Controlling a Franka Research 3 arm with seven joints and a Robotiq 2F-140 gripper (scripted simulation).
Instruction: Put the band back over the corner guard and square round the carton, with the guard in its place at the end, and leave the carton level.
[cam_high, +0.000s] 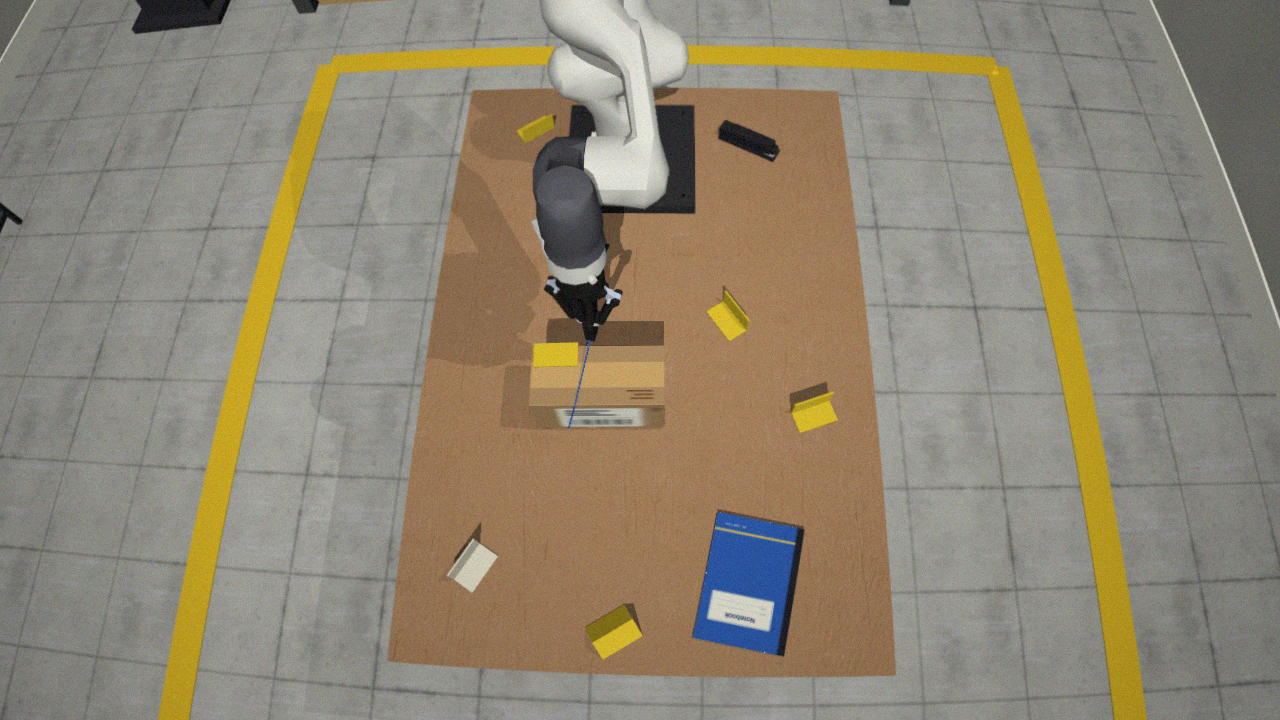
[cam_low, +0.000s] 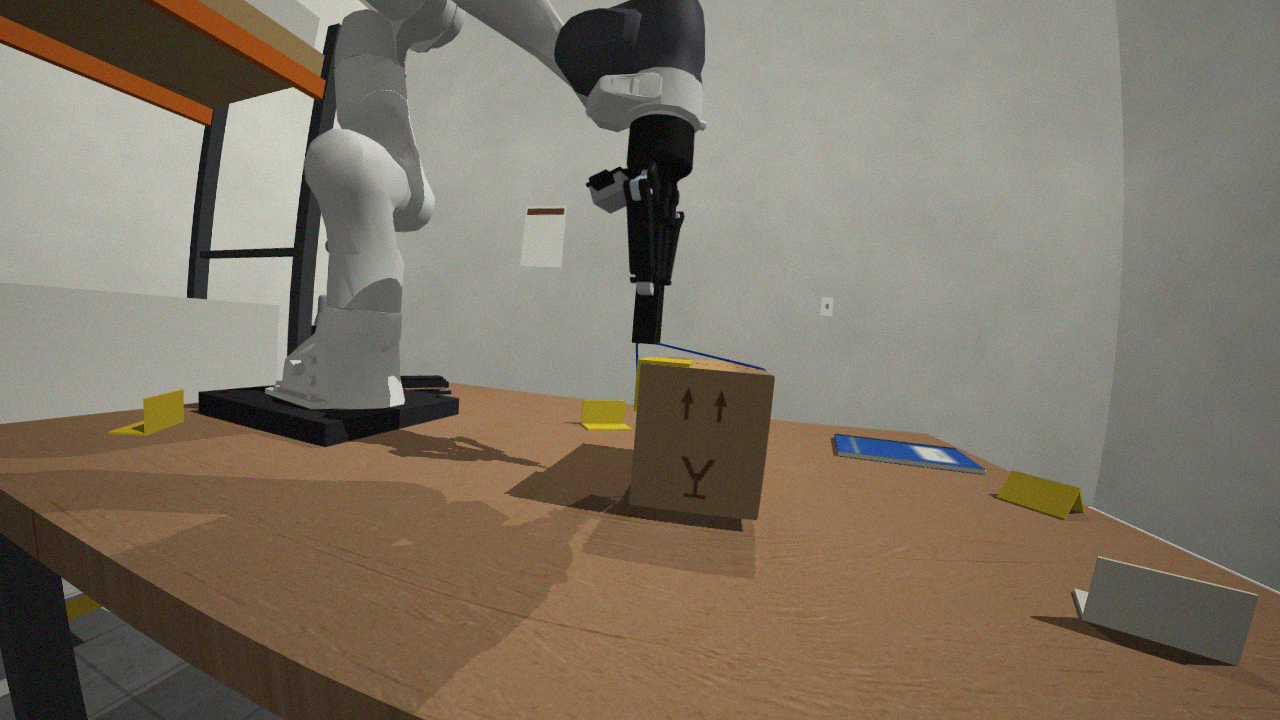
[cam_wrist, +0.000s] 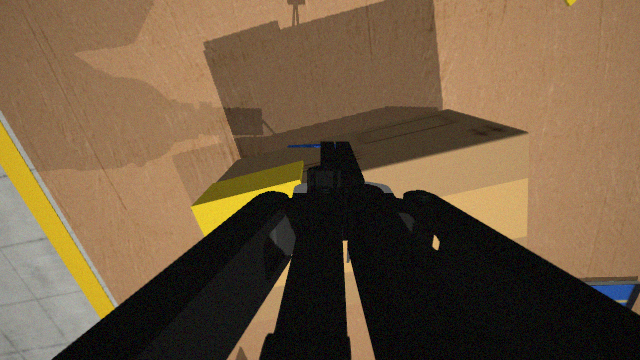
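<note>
My hand is 20 mm short of the yellow corner guard, 70 mm to the left of it and 60 mm above it. The rest, counted from my hand: white guard: 390 mm ahead, 220 mm to the right, 180 mm below.
</note>
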